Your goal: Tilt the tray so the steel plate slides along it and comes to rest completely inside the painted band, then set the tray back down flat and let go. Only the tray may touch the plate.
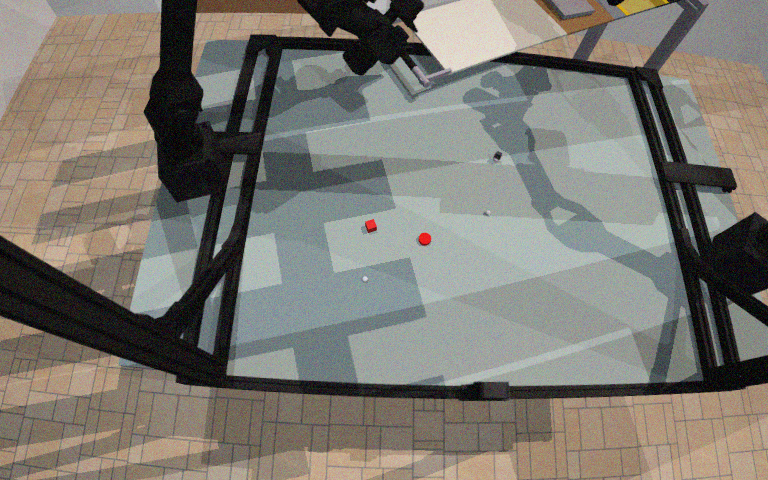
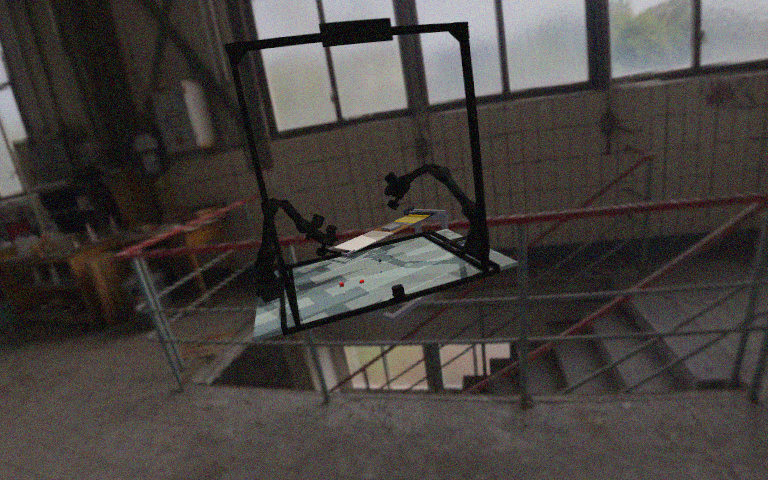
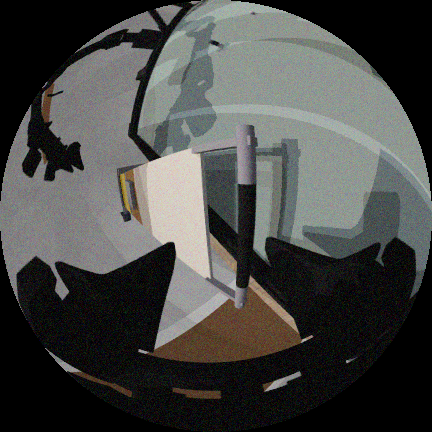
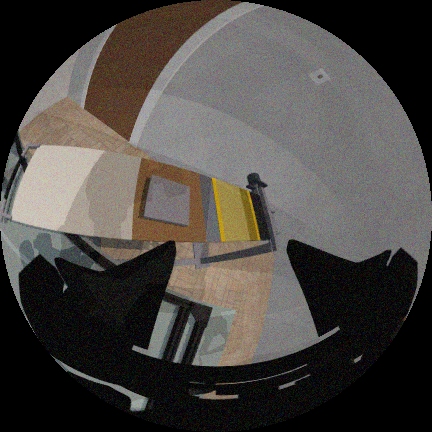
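A long tray (image 1: 468,29) (image 2: 368,240) (image 3: 177,201) (image 4: 52,189) reaches off the table's back edge, cream at the near end and brown further on. The grey steel plate (image 1: 570,6) (image 4: 167,201) lies on the brown part, beside the yellow painted band (image 4: 233,209) (image 2: 411,218) and outside it. The tray's near handle bar (image 1: 420,73) (image 3: 245,209) lies just beyond my left gripper (image 1: 392,48) (image 2: 322,235) (image 3: 220,245), which is open and touches nothing. My right gripper (image 2: 394,190) (image 4: 233,246) is open and hangs high above the tray's far end.
A red cube (image 1: 371,226), a red disc (image 1: 425,238), two small white balls (image 1: 365,279) (image 1: 486,212) and a small dark piece (image 1: 497,155) lie on the table. A black frame (image 1: 244,190) (image 2: 473,143) runs around the table and overhead.
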